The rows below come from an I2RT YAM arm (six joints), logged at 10 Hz.
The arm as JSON. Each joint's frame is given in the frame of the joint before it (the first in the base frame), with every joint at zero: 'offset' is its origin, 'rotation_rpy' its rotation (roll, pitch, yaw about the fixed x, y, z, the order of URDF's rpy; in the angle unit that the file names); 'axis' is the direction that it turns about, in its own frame. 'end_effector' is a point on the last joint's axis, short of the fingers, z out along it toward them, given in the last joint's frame.
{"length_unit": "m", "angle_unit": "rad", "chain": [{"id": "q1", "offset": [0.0, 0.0, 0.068], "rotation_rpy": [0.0, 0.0, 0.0], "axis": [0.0, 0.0, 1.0]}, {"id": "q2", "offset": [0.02, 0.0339, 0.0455], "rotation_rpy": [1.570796, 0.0, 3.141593], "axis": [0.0, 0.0, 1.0]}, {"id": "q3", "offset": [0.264, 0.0, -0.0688], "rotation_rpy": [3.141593, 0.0, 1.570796], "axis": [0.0, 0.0, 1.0]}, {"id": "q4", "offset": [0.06, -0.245, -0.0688], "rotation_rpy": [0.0, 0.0, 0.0], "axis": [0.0, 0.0, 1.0]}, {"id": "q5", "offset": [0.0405, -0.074, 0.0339], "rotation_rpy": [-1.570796, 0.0, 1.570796], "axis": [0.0, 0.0, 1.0]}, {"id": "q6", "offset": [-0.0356, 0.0, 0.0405], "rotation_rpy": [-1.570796, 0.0, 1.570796], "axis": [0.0, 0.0, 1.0]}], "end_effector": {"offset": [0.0, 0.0, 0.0], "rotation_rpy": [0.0, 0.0, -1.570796]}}
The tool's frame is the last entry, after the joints.
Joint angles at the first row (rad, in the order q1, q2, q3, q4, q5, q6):
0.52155, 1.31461, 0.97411, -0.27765, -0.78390, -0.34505
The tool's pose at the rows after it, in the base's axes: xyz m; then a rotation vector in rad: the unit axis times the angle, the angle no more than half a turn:
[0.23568 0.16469 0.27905 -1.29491 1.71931 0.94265]
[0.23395 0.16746 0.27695 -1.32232 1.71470 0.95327]
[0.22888 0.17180 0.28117 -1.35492 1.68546 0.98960]
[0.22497 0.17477 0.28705 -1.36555 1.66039 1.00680]
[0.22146 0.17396 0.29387 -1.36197 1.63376 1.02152]
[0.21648 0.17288 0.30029 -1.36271 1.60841 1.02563]
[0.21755 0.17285 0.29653 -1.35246 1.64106 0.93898]
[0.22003 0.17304 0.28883 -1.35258 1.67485 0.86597]
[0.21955 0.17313 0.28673 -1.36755 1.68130 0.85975]
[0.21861 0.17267 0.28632 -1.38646 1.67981 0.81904]
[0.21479 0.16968 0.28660 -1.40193 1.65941 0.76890]
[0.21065 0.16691 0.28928 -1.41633 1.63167 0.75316]
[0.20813 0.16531 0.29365 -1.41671 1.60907 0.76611]
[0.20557 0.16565 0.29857 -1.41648 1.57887 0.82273]
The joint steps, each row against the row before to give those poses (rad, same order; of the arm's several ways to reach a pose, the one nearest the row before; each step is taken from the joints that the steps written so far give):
0.00151, 0.01379, -0.00923, -0.00304, 0.00769, -0.01999
0.01072, 0.00615, 0.00155, -0.01378, -0.00758, -0.01688
0.01990, -0.00610, 0.01067, -0.01684, -0.02607, -0.00616
0.01537, -0.01071, 0.00921, -0.00165, -0.00926, 0.00762
0.00313, -0.01993, 0.00308, 0.00462, -0.01379, 0.01229
0.00607, -0.02454, 0.00005, 0.00000, -0.00471, 0.00614
0.00466, -0.00009, -0.00768, -0.00152, 0.07654, -0.01832
0.00153, 0.01071, -0.01226, -0.00001, 0.06153, -0.02457
0.00152, 0.00311, -0.00003, -0.01524, 0.00310, -0.01533
0.00308, -0.00303, 0.00159, -0.01690, 0.02603, -0.03066
0.00152, -0.02295, -0.01527, -0.00161, 0.02763, -0.03376
0.00003, -0.02303, -0.00775, -0.00608, 0.00007, -0.02304
-0.00152, -0.01537, 0.00149, -0.00158, -0.01683, -0.00007
0.00150, -0.00925, 0.00460, 0.00610, -0.04749, 0.01836

